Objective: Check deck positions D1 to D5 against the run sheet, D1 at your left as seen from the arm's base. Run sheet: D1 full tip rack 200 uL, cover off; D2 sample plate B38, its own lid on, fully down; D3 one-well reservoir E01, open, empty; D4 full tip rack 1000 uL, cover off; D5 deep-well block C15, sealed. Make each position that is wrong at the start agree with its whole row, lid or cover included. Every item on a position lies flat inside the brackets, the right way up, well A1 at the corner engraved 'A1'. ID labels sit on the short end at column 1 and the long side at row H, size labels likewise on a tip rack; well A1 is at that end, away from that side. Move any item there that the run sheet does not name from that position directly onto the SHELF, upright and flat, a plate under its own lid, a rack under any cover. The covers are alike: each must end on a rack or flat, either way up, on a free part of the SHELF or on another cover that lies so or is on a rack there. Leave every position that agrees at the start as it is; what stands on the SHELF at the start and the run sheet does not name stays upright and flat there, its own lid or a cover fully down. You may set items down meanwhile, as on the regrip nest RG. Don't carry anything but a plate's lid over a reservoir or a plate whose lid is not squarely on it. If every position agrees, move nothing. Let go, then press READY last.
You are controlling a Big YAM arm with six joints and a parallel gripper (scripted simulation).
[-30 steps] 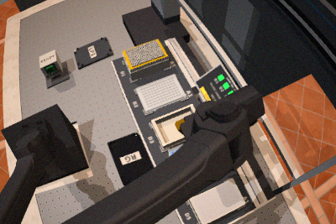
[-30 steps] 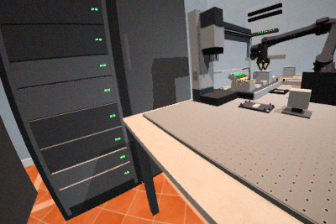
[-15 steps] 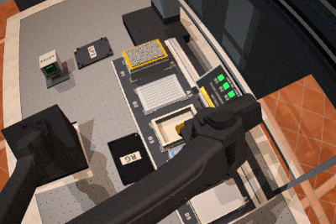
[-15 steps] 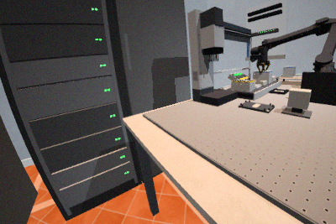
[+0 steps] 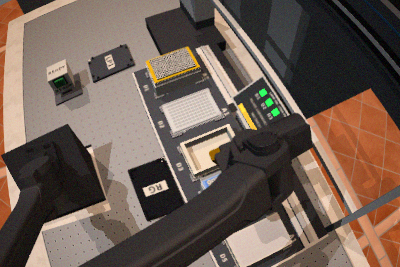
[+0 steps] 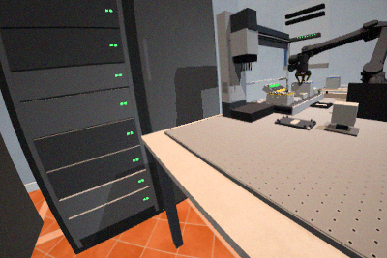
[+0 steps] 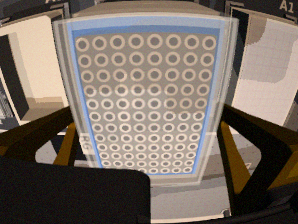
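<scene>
Right now my hand is 2 cm above the blue-framed tip rack, 1 cm to the right of it and 1 cm short of it. Round my hand: one-well reservoir 12 cm to the left, 8 cm below, 1 cm behind; sealed block 12 cm to the right, 7 cm below, 1 cm ahead; black regrip nest 16 cm behind, 13 cm below, 10 cm to the left.
</scene>
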